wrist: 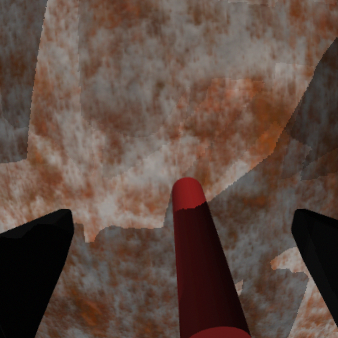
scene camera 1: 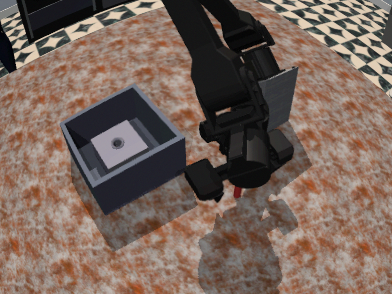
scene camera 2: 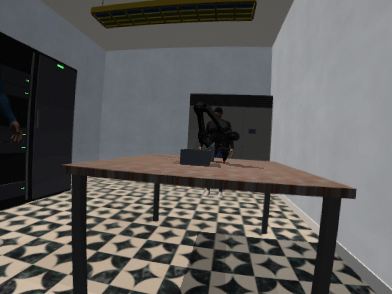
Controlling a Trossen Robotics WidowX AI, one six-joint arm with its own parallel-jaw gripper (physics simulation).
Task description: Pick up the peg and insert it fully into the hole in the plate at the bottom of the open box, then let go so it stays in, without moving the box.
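Places are measured from the arm's base along level axes (x up, y left, z back), in centimetres.
Pixels of known places: gripper, fingertip midpoint: [wrist: 185, 221] [scene camera 1: 238, 190] [scene camera 2: 224, 160]; arm's base at its link origin: [scene camera 1: 267, 77] [scene camera 2: 210, 146].
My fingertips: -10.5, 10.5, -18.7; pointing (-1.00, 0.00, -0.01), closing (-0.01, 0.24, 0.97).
Note:
Ahead of a thing's pixels: the offset from my fingertips to its top centre, as dx, dy, dz. Level surfaces: height alone.
The red peg @[+5.8, -0.3, +0.3] [scene camera 1: 237, 192] [scene camera 2: 224, 162] [wrist: 205, 260] stands upright on the table, its upper part hidden by the gripper in the first scene view. My gripper [scene camera 1: 244, 193] [wrist: 185, 221] is open and points down over the peg. In the wrist view the peg rises between the two spread fingers, with a gap on each side, and its top end is cut off by the lower edge. The open dark box @[+7.6, -21.3, -11.6] [scene camera 1: 145, 175] [scene camera 2: 195, 157] stands left of the gripper. On its bottom lies a pale square plate @[+3.9, -21.3, -11.6] [scene camera 1: 132, 151] with a round hole in its middle.
A grey upright panel [scene camera 1: 281, 97] stands behind the gripper on the right, partly hidden by the arm. The box's raised walls surround the plate, and its near right corner is close to the left side of the gripper. The table @[dx -2.2] [scene camera 1: 40, 240] [scene camera 2: 135, 170] carries the arm's shadow.

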